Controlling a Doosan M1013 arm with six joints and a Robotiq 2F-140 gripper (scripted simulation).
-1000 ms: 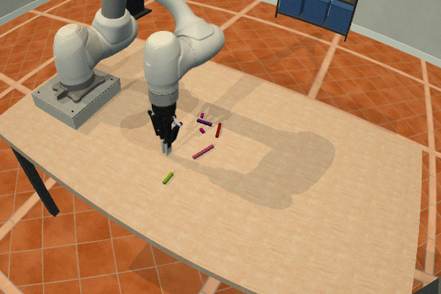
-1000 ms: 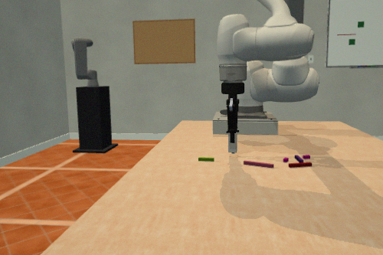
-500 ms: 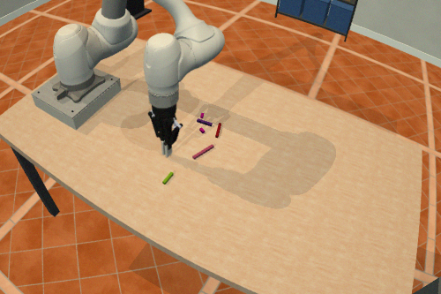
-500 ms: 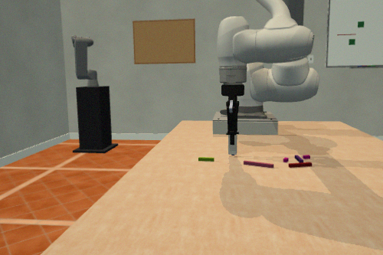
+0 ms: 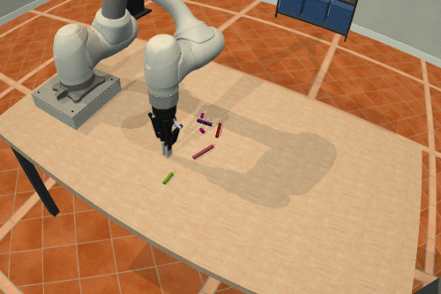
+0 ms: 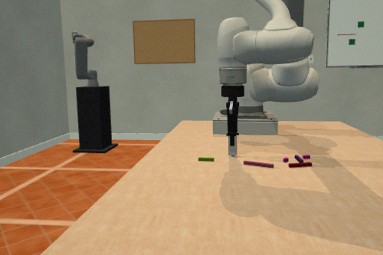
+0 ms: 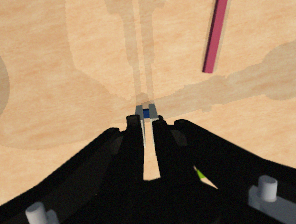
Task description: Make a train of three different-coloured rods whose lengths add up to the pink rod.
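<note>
Now: hand 3 cm above the blue rod. Round my hand: pink rod: 10 cm ahead, 8 cm to the left, 3 cm below; lime rod: 8 cm to the right, 6 cm ahead, 3 cm below; purple rod: 21 cm to the left, 3 cm below, 3 cm ahead.
</note>
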